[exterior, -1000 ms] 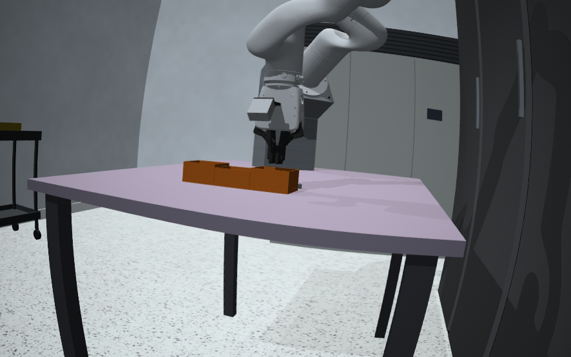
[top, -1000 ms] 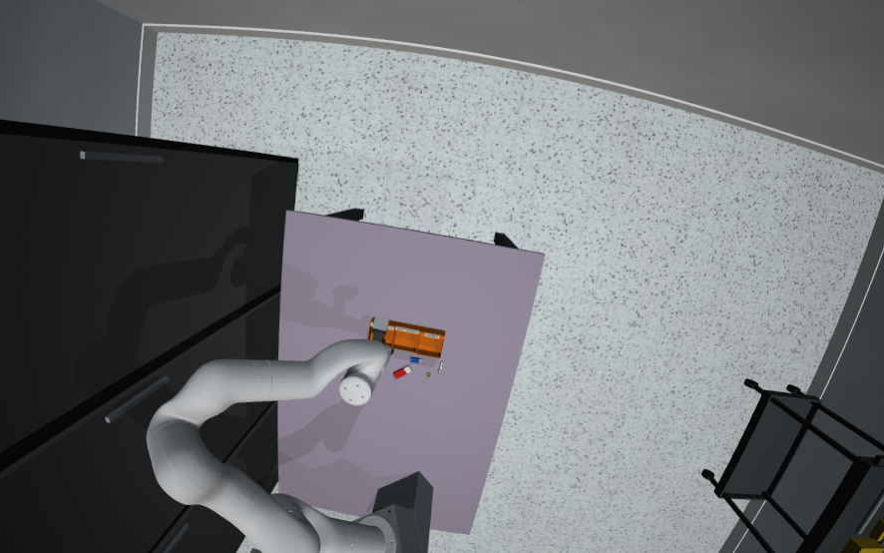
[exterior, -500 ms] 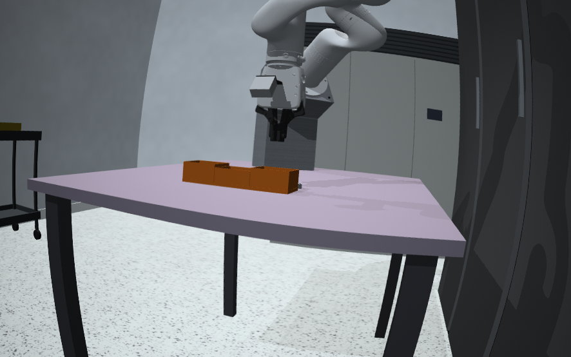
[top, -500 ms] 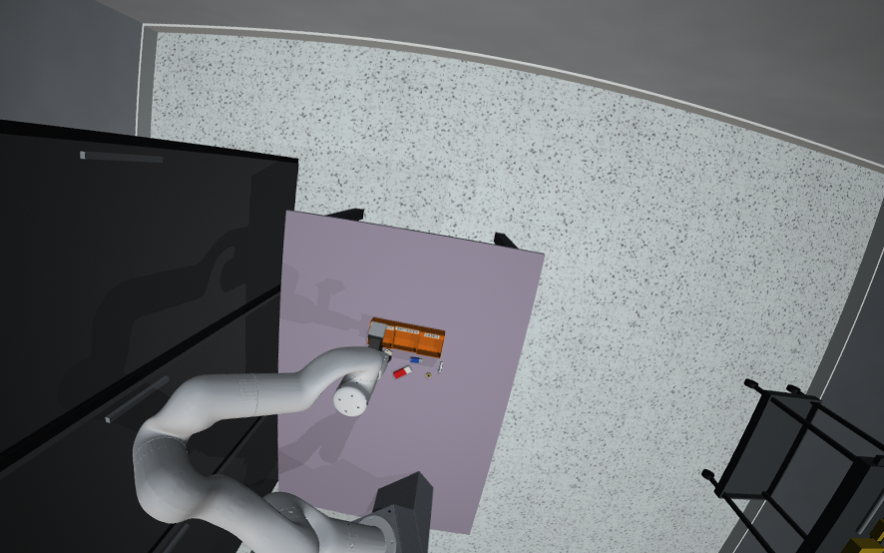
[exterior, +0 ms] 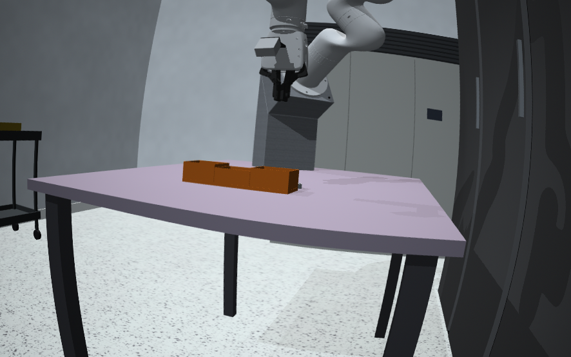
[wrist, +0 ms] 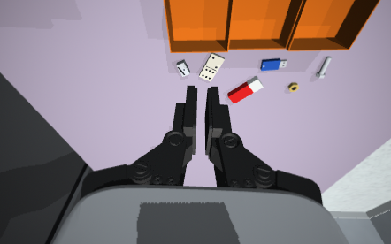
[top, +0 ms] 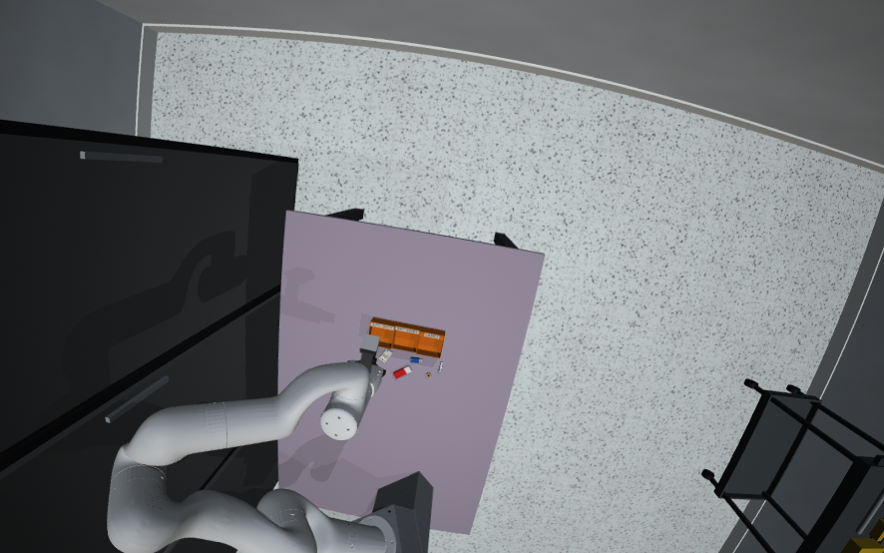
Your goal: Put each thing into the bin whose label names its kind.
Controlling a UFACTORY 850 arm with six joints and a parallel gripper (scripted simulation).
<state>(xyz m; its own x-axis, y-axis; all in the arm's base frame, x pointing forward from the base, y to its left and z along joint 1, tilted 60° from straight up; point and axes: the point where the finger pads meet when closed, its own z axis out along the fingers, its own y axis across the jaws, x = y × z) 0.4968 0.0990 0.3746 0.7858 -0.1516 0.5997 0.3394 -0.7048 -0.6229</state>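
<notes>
Right now my hand is 7 cm past the white domino, 5 cm to the left of it and 21 cm above it. The rest, counted from my hand: grey ridged part 9 cm behind, 1 cm to the right, 21 cm below; orange bins 4 cm ahead, 7 cm to the right, 19 cm below; blue USB stick 1 cm behind, 15 cm to the right, 21 cm below.
</notes>
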